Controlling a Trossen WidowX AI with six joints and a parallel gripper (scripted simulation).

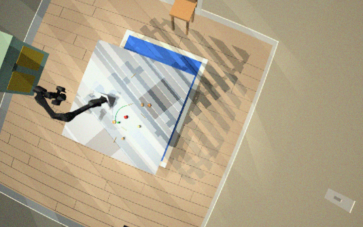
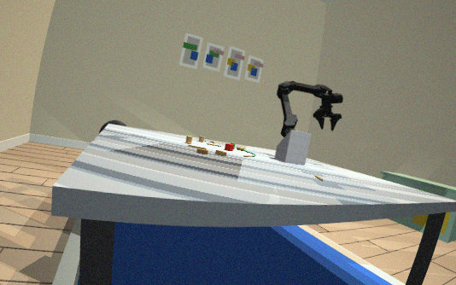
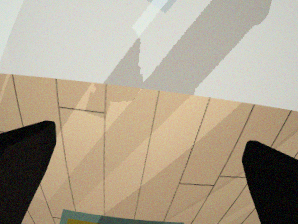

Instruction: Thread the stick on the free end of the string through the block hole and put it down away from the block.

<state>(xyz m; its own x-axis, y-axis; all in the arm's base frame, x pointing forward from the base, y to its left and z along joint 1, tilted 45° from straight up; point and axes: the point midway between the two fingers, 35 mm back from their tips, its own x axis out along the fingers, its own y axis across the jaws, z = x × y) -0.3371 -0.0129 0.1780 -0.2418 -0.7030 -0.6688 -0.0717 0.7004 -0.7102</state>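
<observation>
Right now the red block is 61 cm ahead of my gripper tip, 3 cm to the left of it and 19 cm below it. The rest, counted from my gripper tip: stick (49 cm ahead, 54 cm to the left, 20 cm below); then round wooden button (50 cm ahead, 9 cm to the right, 20 cm below).
</observation>
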